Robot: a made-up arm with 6 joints.
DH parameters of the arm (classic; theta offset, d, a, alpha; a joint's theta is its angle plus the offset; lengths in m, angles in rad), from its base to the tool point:
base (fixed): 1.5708 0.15 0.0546 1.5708
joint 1: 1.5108 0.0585 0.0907 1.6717
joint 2: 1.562 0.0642 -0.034 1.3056
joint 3: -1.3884 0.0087 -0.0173 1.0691
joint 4: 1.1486 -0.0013 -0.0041 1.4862
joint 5: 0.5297 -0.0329 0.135 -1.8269
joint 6: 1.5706 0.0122 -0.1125 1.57
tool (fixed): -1.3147 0.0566 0 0
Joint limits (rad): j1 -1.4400..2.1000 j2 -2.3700..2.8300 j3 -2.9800..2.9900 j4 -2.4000..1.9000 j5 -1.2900..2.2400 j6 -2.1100..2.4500
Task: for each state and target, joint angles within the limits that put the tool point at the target. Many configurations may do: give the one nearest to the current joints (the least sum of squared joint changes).
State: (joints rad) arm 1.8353 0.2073 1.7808 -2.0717 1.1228 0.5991
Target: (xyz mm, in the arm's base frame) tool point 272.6 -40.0 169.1
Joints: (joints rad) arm 1.6275 0.5304 2.3342 -2.0016 0.6450 0.8424
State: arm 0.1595 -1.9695 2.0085 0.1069 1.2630 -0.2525
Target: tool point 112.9 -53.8 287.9
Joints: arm 0.1997 -1.7667 1.9752 0.0355 1.8359 -0.2214
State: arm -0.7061 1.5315 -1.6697 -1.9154 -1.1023 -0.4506
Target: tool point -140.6 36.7 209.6
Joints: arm -0.2522 1.0503 -1.5248 -2.0617 -1.2900 0.2426
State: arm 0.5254 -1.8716 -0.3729 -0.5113 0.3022 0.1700
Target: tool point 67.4 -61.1 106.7
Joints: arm 0.2056 -2.1169 -0.0841 -1.0689 -0.3651 0.2251
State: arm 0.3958 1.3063 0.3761 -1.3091 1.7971 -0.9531
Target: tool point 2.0 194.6 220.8
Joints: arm -0.2112 1.0088 -0.1285 -1.3355 2.1206 -1.5006
